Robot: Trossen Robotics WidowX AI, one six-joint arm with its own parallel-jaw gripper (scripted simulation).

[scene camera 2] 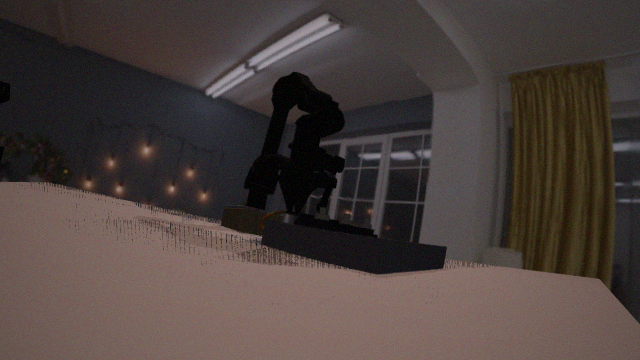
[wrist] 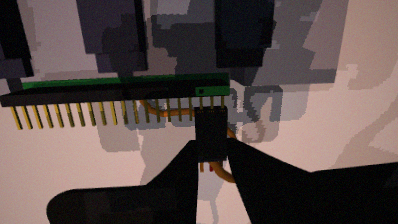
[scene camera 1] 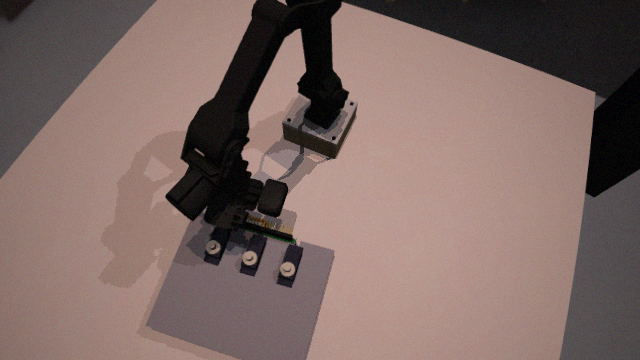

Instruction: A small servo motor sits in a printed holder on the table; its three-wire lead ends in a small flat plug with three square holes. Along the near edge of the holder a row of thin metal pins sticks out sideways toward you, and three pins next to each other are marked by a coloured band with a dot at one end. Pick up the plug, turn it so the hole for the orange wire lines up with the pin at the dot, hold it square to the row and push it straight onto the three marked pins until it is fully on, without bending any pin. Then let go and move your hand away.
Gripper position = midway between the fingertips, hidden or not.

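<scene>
I can see my gripper (scene camera 2: 293, 212), (wrist: 211, 145) and (scene camera 1: 241, 204).
</scene>
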